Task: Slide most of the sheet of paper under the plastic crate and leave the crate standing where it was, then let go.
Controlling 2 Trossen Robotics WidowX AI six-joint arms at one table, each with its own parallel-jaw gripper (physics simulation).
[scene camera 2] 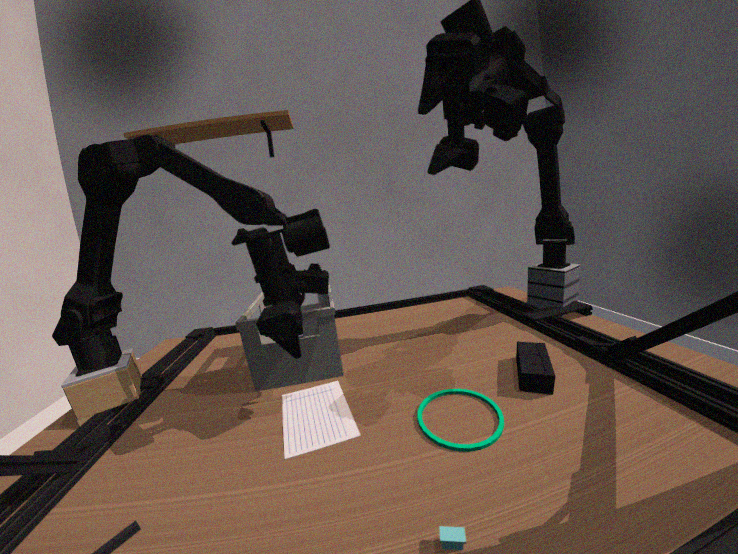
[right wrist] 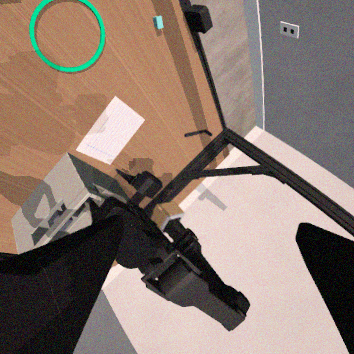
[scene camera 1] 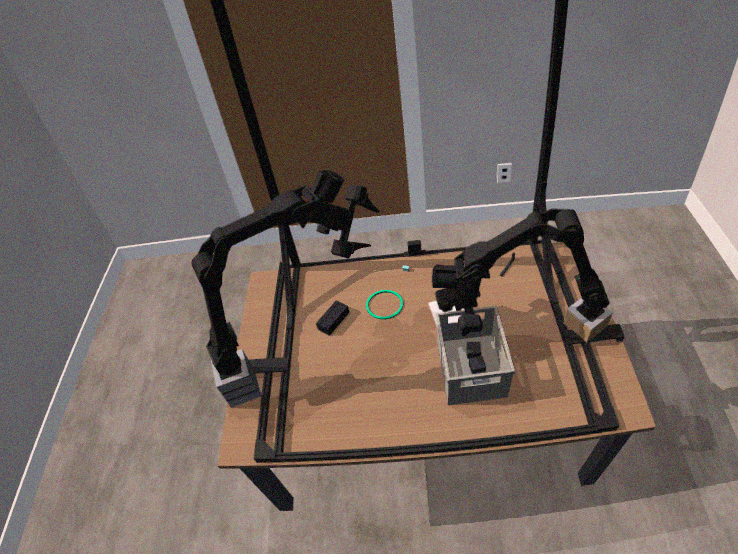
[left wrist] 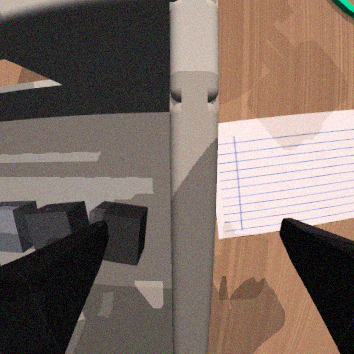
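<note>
The grey plastic crate (scene camera 1: 476, 390) (scene camera 2: 298, 364) (left wrist: 194, 125) stands upright on the table. The lined white sheet of paper (scene camera 2: 315, 420) (left wrist: 285, 175) (right wrist: 112, 130) lies flat outside its end wall; in scene camera 2 a thin strip of wood shows between them. My left gripper (left wrist: 194, 228) is open and empty above the crate's rim, one finger over the inside, the other outside near the paper's edge. Whether it touches the rim cannot be told. My right gripper (scene camera 1: 373, 227) (scene camera 2: 426, 141) (right wrist: 210, 228) is open and empty, high above the table.
Dark blocks (scene camera 1: 473, 348) (left wrist: 125, 232) lie inside the crate. A green ring (scene camera 1: 367, 304) (scene camera 2: 420, 417), a black box (scene camera 1: 332, 317) (scene camera 2: 534, 367), a small teal block (scene camera 1: 405, 268) (scene camera 2: 452, 536) and a dark rod (scene camera 1: 507, 264) lie on the table. A black frame (scene camera 1: 441, 446) runs around the table top.
</note>
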